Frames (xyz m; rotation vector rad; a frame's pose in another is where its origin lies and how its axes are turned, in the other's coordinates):
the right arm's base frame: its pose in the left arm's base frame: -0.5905 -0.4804 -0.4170 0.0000 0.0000 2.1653
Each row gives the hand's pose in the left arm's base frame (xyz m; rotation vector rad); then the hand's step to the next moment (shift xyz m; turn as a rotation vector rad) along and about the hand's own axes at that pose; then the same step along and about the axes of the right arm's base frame.
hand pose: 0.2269 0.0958 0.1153 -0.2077 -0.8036 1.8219
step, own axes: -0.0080 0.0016 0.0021 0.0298 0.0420 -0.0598
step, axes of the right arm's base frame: -0.0074 0.0039 -0.0012 0.0443 -0.0126 -0.0641
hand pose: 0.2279 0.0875 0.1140 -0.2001 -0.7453 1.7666
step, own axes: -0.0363 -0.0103 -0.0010 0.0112 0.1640 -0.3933
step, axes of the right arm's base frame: -0.0376 0.0001 -0.0033 0.0804 -0.1235 -0.4000
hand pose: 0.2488 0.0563 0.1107 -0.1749 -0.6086 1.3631
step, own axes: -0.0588 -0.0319 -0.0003 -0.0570 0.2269 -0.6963
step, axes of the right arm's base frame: -0.0648 0.0162 -0.0036 0.0432 -0.2102 -0.7025
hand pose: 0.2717 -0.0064 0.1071 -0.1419 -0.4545 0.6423
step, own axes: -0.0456 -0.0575 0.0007 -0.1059 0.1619 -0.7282
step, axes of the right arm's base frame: -0.0601 0.0421 -0.0007 -0.0324 -0.1774 -0.7316
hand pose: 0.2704 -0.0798 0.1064 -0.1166 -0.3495 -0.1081
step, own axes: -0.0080 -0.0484 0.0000 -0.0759 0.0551 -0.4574
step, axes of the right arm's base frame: -0.0314 0.0376 0.0018 -0.0497 -0.0740 -0.4583
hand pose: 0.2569 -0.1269 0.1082 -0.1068 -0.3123 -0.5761
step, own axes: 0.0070 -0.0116 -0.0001 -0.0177 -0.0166 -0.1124
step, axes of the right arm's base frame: -0.0106 0.0081 0.0023 -0.0246 0.0093 -0.1119
